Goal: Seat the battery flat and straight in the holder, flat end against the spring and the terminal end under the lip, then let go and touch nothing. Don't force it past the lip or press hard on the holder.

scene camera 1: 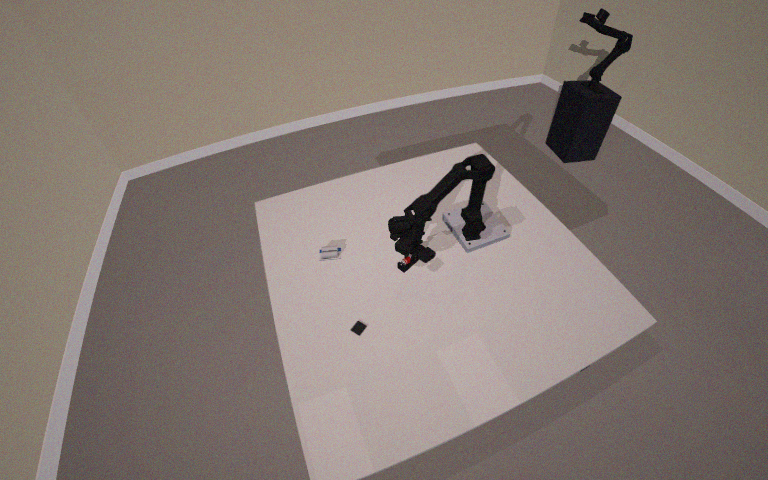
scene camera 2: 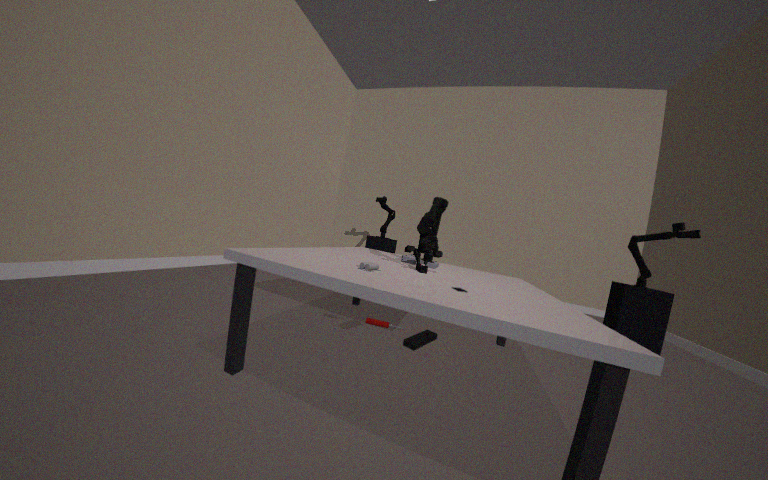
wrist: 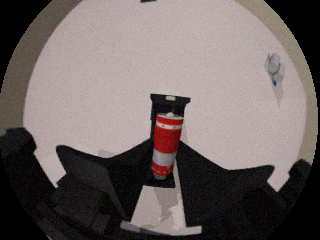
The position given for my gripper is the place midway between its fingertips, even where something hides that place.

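My gripper (scene camera 1: 408, 260) is visible to me, and I see the gripper (wrist: 165, 142) from the wrist too. There is also a battery (wrist: 168, 126).
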